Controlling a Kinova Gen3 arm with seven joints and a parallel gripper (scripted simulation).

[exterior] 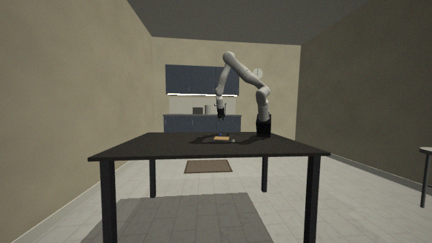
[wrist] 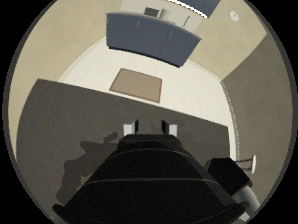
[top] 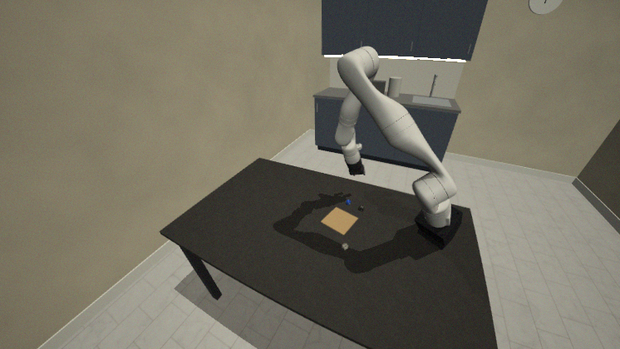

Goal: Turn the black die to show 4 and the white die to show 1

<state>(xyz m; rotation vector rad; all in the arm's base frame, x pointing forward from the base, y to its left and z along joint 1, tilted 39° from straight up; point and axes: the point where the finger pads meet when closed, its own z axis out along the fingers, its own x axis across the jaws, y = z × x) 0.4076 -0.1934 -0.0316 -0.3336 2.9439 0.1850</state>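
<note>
The blue die lies 10 mm ahead of my hand, 90 mm to the left of it and 160 mm below it. Also, from my hand: white die 110 mm behind, 370 mm to the left, 160 mm below; tan mat 10 mm behind, 230 mm to the left, 160 mm below; black die 70 mm behind, 90 mm to the left, 160 mm below.
</note>
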